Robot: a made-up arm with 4 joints.
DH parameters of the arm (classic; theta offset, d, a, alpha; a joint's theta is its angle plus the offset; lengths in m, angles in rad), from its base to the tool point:
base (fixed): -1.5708 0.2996 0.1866 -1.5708
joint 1: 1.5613 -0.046 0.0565 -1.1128
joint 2: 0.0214 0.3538 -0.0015 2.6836
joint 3: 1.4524 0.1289 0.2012 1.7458
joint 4: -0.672 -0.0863 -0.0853 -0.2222
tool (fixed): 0.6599 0.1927 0 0
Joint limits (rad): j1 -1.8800..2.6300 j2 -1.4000..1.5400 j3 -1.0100..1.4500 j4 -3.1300..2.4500
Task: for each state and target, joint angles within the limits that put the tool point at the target. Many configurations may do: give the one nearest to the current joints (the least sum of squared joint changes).
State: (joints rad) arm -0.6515 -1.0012 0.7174 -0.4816
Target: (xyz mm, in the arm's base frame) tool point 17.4 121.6 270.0
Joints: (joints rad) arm -0.7623 -1.2605 1.4500 0.0224
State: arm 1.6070 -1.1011 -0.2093 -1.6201
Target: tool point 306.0 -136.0 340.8
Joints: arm 1.5046 -1.2512 -0.9352 -1.0267
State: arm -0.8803 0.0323 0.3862 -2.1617
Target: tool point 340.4 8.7 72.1
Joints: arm -1.4071 -0.3237 0.8826 -2.2787
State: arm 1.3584 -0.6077 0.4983 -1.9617
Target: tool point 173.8 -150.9 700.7
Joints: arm 0.7426 -0.9070 0.9749 -1.8626
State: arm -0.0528 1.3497 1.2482 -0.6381
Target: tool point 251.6 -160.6 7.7
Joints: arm -0.3469 1.3728 1.4160 -0.5191
